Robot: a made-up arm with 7 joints. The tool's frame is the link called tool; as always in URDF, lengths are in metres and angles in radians. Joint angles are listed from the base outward.
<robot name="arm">
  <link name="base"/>
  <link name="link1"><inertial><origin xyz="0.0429 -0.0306 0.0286"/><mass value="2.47"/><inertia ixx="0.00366" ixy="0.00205" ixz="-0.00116" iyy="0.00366" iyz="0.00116" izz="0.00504"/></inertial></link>
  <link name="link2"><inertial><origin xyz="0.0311 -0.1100 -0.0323"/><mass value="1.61"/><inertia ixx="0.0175" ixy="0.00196" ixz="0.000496" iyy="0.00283" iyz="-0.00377" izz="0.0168"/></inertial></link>
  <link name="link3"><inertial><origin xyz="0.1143 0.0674 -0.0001"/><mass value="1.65"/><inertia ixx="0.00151" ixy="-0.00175" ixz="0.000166" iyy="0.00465" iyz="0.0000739" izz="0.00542"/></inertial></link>
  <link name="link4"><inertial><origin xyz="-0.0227 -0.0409 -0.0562"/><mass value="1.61"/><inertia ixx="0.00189" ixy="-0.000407" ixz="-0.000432" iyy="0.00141" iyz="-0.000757" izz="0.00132"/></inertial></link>
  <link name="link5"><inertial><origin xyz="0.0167 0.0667 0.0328"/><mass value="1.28"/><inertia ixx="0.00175" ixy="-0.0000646" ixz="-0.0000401" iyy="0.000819" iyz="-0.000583" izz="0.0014"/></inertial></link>
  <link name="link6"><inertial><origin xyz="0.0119 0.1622 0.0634"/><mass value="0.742"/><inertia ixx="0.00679" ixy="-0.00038" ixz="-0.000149" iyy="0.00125" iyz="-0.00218" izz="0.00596"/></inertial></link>
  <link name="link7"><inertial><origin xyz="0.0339 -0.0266 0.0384"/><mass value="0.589"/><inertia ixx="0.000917" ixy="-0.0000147" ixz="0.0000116" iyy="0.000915" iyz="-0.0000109" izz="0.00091"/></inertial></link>
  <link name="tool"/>
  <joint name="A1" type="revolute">
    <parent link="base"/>
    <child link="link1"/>
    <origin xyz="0 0 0.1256" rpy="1.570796 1.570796 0"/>
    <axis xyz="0 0 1"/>
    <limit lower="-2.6" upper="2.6"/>
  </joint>
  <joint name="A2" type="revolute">
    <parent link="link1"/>
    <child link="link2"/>
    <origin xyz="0.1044 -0.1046 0.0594" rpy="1.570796 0 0"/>
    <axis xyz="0 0 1"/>
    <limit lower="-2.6" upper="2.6"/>
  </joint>
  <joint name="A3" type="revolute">
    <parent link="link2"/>
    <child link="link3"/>
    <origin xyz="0.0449 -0.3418 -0.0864" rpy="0 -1.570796 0"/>
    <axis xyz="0 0 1"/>
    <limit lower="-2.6" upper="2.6"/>
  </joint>
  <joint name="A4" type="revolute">
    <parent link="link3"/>
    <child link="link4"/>
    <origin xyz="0.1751 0.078 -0.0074" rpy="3.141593 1.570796 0"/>
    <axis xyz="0 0 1"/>
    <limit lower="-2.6" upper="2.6"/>
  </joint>
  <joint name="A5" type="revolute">
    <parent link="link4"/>
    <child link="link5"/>
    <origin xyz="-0.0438 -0.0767 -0.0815" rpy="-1.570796 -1.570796 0"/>
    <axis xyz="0 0 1"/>
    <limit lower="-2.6" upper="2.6"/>
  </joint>
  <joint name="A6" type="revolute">
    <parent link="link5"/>
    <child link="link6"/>
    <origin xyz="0.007 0.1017 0.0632" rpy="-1.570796 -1.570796 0"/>
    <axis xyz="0 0 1"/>
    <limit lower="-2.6" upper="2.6"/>
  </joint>
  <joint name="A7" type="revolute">
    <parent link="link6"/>
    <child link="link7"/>
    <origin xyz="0.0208 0.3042 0.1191" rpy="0 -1.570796 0"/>
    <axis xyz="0 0 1"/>
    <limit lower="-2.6" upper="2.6"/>
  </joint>
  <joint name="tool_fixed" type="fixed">
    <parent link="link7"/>
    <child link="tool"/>
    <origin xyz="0.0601 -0.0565 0.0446" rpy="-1.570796 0 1.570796"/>
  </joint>
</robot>
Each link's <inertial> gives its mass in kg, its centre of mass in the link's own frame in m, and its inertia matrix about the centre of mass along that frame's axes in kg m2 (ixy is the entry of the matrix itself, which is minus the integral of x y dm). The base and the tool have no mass. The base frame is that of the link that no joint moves.
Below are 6 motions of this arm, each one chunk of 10 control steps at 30 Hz.
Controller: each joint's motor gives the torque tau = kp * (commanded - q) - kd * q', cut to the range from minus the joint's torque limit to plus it. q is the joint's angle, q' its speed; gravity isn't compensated. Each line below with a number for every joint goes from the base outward.
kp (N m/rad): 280 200 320 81 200 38 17
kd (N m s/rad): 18 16 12 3.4 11 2.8 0.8
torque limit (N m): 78 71 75 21 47 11 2.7
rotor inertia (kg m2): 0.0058 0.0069 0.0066 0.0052 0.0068 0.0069 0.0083
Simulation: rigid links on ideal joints. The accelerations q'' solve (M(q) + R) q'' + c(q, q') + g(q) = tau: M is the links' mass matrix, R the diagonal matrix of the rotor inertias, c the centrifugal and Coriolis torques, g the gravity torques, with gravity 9.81 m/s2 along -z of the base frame. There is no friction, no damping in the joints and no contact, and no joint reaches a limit. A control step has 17 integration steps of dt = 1/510 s. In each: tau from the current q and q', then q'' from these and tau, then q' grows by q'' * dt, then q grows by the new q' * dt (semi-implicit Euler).
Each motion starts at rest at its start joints. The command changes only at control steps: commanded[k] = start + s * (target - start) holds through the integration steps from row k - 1 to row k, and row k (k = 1, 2, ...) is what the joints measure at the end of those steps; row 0 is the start. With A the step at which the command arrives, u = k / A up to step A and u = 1 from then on. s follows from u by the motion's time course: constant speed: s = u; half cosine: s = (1 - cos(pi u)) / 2; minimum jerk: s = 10 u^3 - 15 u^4 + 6 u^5; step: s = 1 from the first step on.
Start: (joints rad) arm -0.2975 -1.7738 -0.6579 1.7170 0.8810 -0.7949 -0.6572
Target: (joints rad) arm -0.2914 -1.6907 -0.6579 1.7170 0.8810 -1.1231 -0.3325
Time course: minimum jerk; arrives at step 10
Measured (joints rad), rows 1 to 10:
1: -0.2963 -1.7751 -0.6490 1.7190 0.8740 -0.7906 -0.6594
2: -0.2898 -1.7769 -0.6406 1.7200 0.8692 -0.7932 -0.6572
3: -0.2812 -1.7773 -0.6346 1.7210 0.8676 -0.8100 -0.6392
4: -0.2731 -1.7752 -0.6306 1.7232 0.8676 -0.8421 -0.6038
5: -0.2665 -1.7701 -0.6281 1.7265 0.8683 -0.8873 -0.5548
6: -0.2615 -1.7620 -0.6265 1.7304 0.8692 -0.9405 -0.4986
7: -0.2579 -1.7516 -0.6254 1.7342 0.8705 -0.9951 -0.4438
8: -0.2551 -1.7401 -0.6243 1.7371 0.8720 -1.0443 -0.3983
9: -0.2526 -1.7285 -0.6230 1.7388 0.8737 -1.0828 -0.3676
10: -0.2503 -1.7180 -0.6217 1.7389 0.8751 -1.1083 -0.3520

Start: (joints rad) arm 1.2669 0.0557 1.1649 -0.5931 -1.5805 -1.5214 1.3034
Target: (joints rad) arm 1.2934 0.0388 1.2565 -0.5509 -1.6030 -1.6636 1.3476
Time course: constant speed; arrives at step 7
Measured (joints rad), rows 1 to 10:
1: 1.2568 0.0601 1.1613 -0.5965 -1.5838 -1.5244 1.3102
2: 1.2469 0.0640 1.1601 -0.5991 -1.5881 -1.5303 1.3210
3: 1.2425 0.0656 1.1678 -0.5964 -1.5920 -1.5409 1.3297
4: 1.2425 0.0657 1.1809 -0.5901 -1.5954 -1.5548 1.3369
5: 1.2447 0.0649 1.1955 -0.5829 -1.5985 -1.5710 1.3435
6: 1.2479 0.0635 1.2095 -0.5762 -1.6014 -1.5889 1.3498
7: 1.2514 0.0617 1.2229 -0.5701 -1.6043 -1.6079 1.3559
8: 1.2548 0.0608 1.2305 -0.5668 -1.6053 -1.6216 1.3596
9: 1.2565 0.0603 1.2324 -0.5667 -1.6057 -1.6311 1.3607
10: 1.2570 0.0601 1.2318 -0.5678 -1.6059 -1.6372 1.3608

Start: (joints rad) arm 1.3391 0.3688 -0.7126 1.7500 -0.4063 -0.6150 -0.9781
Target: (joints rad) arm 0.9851 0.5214 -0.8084 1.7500 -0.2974 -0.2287 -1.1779
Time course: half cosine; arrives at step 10
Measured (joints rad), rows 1 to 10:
1: 1.3252 0.3763 -0.7170 1.7544 -0.4056 -0.6168 -0.9833
2: 1.2993 0.3885 -0.7199 1.7554 -0.4021 -0.6120 -0.9960
3: 1.2658 0.4032 -0.7259 1.7539 -0.3943 -0.5940 -1.0133
4: 1.2259 0.4206 -0.7367 1.7525 -0.3826 -0.5620 -1.0354
5: 1.1804 0.4409 -0.7507 1.7514 -0.3683 -0.5178 -1.0617
6: 1.1310 0.4638 -0.7656 1.7499 -0.3526 -0.4647 -1.0902
7: 1.0804 0.4881 -0.7793 1.7476 -0.3371 -0.4071 -1.1185
8: 1.0321 0.5125 -0.7901 1.7446 -0.3231 -0.3501 -1.1438
9: 0.9897 0.5348 -0.7970 1.7410 -0.3123 -0.2988 -1.1637
10: 0.9571 0.5530 -0.7995 1.7372 -0.3055 -0.2582 -1.1765

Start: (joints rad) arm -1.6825 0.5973 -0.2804 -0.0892 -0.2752 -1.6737 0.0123
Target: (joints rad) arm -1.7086 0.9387 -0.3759 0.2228 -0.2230 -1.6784 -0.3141
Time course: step
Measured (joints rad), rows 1 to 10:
1: -1.6969 0.6594 -0.3224 0.0515 -0.2591 -1.6654 -0.1248
2: -1.6928 0.7341 -0.3617 0.1907 -0.2427 -1.6632 -0.2423
3: -1.6707 0.7939 -0.3779 0.2450 -0.2369 -1.6527 -0.2889
4: -1.6428 0.8442 -0.3834 0.2484 -0.2367 -1.6385 -0.3024
5: -1.6165 0.8872 -0.3855 0.2348 -0.2378 -1.6260 -0.3035
6: -1.5953 0.9216 -0.3865 0.2215 -0.2391 -1.6161 -0.3016
7: -1.5806 0.9460 -0.3867 0.2141 -0.2400 -1.6086 -0.3002
8: -1.5723 0.9603 -0.3865 0.2125 -0.2407 -1.6033 -0.3000
9: -1.5698 0.9660 -0.3859 0.2148 -0.2409 -1.6005 -0.3008
10: -1.5718 0.9654 -0.3852 0.2189 -0.2407 -1.6000 -0.3022

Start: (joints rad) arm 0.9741 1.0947 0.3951 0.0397 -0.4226 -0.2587 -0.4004
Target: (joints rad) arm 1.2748 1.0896 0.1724 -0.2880 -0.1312 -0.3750 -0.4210
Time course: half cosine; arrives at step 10
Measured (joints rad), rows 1 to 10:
1: 0.9701 1.0963 0.3814 0.0391 -0.4182 -0.2703 -0.4006
2: 0.9634 1.0971 0.3597 0.0267 -0.4037 -0.2922 -0.4031
3: 0.9634 1.0967 0.3350 0.0017 -0.3796 -0.3192 -0.4074
4: 0.9758 1.0959 0.3064 -0.0341 -0.3468 -0.3475 -0.4118
5: 1.0012 1.0953 0.2741 -0.0777 -0.3077 -0.3734 -0.4152
6: 1.0371 1.0952 0.2400 -0.1256 -0.2653 -0.3946 -0.4176
7: 1.0791 1.0959 0.2072 -0.1732 -0.2234 -0.4099 -0.4189
8: 1.1222 1.0972 0.1790 -0.2160 -0.1858 -0.4192 -0.4197
9: 1.1612 1.0989 0.1582 -0.2494 -0.1563 -0.4230 -0.4201
10: 1.1916 1.1007 0.1470 -0.2700 -0.1375 -0.4221 -0.4202

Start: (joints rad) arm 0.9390 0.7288 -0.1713 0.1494 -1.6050 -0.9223 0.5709
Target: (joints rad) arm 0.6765 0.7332 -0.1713 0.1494 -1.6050 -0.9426 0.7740
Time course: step
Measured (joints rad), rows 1 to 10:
1: 0.8898 0.7472 -0.1875 0.1557 -1.6000 -0.9237 0.6600
2: 0.8049 0.7677 -0.1971 0.1478 -1.5997 -0.9416 0.7286
3: 0.7268 0.7790 -0.1955 0.1316 -1.6009 -0.9684 0.7574
4: 0.6715 0.7835 -0.1906 0.1184 -1.6022 -0.9921 0.7690
5: 0.6412 0.7845 -0.1872 0.1128 -1.6032 -1.0062 0.7737
6: 0.6312 0.7844 -0.1864 0.1138 -1.6036 -1.0104 0.7754
7: 0.6341 0.7843 -0.1876 0.1180 -1.6034 -1.0080 0.7758
8: 0.6428 0.7847 -0.1893 0.1225 -1.6030 -1.0030 0.7756
9: 0.6521 0.7855 -0.1907 0.1258 -1.6025 -0.9983 0.7752
10: 0.6594 0.7866 -0.1915 0.1273 -1.6019 -0.9954 0.7749

